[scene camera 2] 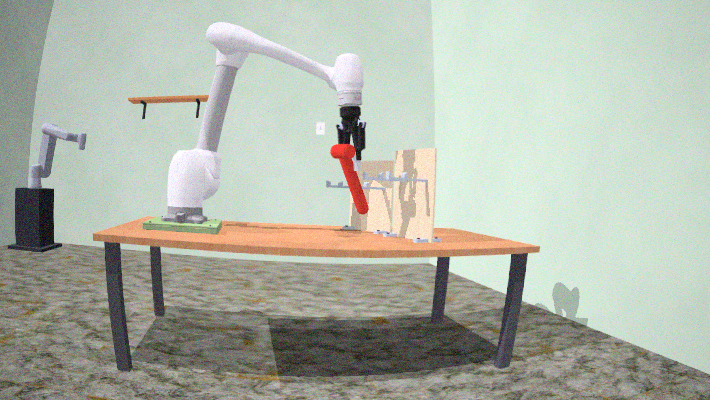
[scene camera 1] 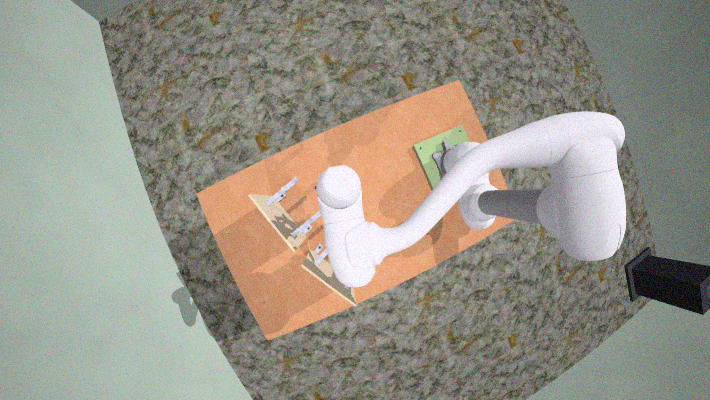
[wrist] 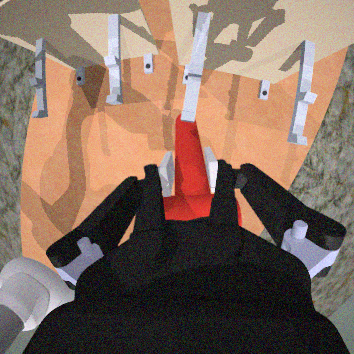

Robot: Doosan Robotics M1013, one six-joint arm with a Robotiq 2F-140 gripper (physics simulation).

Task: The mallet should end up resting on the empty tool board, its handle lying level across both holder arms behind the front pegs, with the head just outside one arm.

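Pixels of known places: gripper, between the fingertips: [scene camera 2: 352, 171] [wrist: 188, 159]; arm's base, origin of its link: [scene camera 2: 184, 220] [scene camera 1: 452, 164].
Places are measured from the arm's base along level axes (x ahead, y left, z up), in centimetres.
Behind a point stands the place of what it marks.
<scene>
The red mallet [scene camera 2: 354, 182] @(y -8.5, x 64.7, z 17.0 cm) [wrist: 189, 160] @(y -6.8, x 64.4, z 22.4 cm) hangs above the table, tilted, with its head high and its handle end low. My gripper [scene camera 2: 351, 161] @(y -6.7, x 64.2, z 21.1 cm) [wrist: 188, 159] @(y -6.7, x 64.2, z 21.1 cm) is shut on its handle, close to the head. In the wrist view the handle end shows at the front tip of one holder arm [wrist: 196, 67] @(y -2.5, x 75.4, z 20.9 cm); in scene camera 2 that end is lower than the arms. Two upright tool boards stand side by side: the near board [scene camera 2: 425, 175] @(y -14.8, x 88.8, z 20.7 cm) [scene camera 1: 271, 214] @(y -10.6, x 87.5, z 24.0 cm) and the far board [scene camera 2: 377, 166] @(y 19.4, x 79.2, z 24.4 cm) [scene camera 1: 327, 283] @(y 21.9, x 77.8, z 26.6 cm). No tool shows on either. In scene camera 1 the robot arm hides the gripper and mallet.
More holder arms [scene camera 1: 282, 191] @(y -17.7, x 81.0, z 19.3 cm) [wrist: 302, 95] @(y -17.3, x 79.7, z 20.3 cm) [wrist: 114, 60] @(y 10.3, x 73.1, z 17.2 cm) [wrist: 41, 80] @(y 24.9, x 65.8, z 16.0 cm) stick out from the boards toward me, with raised pegs. Small brackets [wrist: 264, 90] @(y -18.2, x 86.5, z -1.0 cm) [wrist: 148, 64] @(y 11.9, x 79.3, z -1.0 cm) sit at the boards' feet on the orange table [scene camera 1: 390, 125] @(y -30.9, x 22.2, z -2.6 cm) [scene camera 2: 280, 242] @(y -29.0, x 38.5, z -2.6 cm). The robot base stands on a green plate [scene camera 2: 155, 226] @(y -17.5, x -9.1, z -1.3 cm).
</scene>
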